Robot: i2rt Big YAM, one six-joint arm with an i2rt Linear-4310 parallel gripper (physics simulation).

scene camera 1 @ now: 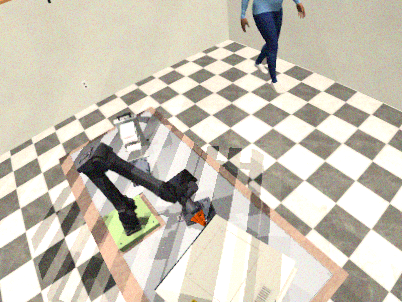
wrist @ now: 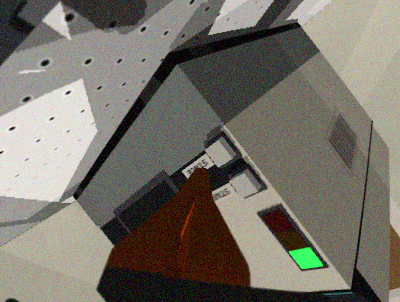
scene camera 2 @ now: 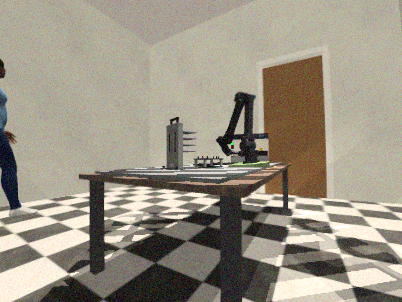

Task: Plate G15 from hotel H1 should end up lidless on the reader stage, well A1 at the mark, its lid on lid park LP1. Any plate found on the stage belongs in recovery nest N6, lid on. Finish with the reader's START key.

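Frame: origin at the arm's base, x up, y ahead, z left, level; centimetres.
Seen in the pictures: gripper, fingertip midpoint: (wrist: 201,175) (scene camera 2: 229,155); arm's base, origin of the base link: (scene camera 1: 131,224) (scene camera 2: 251,162).
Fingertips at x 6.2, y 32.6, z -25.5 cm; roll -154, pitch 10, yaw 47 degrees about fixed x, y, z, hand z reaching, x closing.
Pixels of each thing's top centre, then the offset from my fingertips to it. "spot": a spot on its surface instead.
- reader, middle of its top: (wrist: 286,232) (scene camera 1: 224,276) (scene camera 2: 249,135) dx +20.9, dy -7.5, dz -29.5 cm
- START key, middle of its top: (wrist: 252,190) dx +4.1, dy +0.1, dz -5.6 cm
- STAGE key, middle of its top: (wrist: 228,159) dx +0.9, dy +0.1, dz -5.6 cm
- reader's green lamp, middle of its top: (wrist: 312,266) dx +12.3, dy +0.1, dz -5.6 cm
- dark grey tray, middle of its top: (scene camera 1: 197,209) dx -6.7, dy +2.1, dz +13.6 cm
- low rack with pegs, middle of its top: (scene camera 1: 137,167) (scene camera 2: 208,155) dx -0.9, dy -15.4, dz +56.1 cm
- reader's dark screen, surface spot: (wrist: 145,202) spot: dx -0.1, dy -13.7, dz -11.5 cm
My gripper (scene camera 1: 204,225) (wrist: 201,175) is shut and empty, its orange fingertips pointing at the front of the reader (scene camera 1: 227,250) (scene camera 2: 262,143) (wrist: 300,125). In the wrist view the tip overlaps the STAGE label, left of the START key (wrist: 246,183) and below the STAGE key (wrist: 221,151). I cannot tell whether it touches the panel. The reader's green lamp (wrist: 306,258) is lit. A dark grey tray (scene camera 1: 206,204) lies beside the fingers at the reader's front; what it bears is unclear. The hotel (scene camera 1: 128,134) (scene camera 2: 174,145) stands at the table's far end. Plate G15 and its lid cannot be made out.
A low rack with pegs (scene camera 2: 208,161) stands between hotel and arm. The arm's base sits on a green plate (scene camera 1: 120,239). The reader's dark screen (wrist: 145,202) is left of the fingers. A person (scene camera 1: 269,30) (scene camera 2: 6,150) stands on the floor away from the table.
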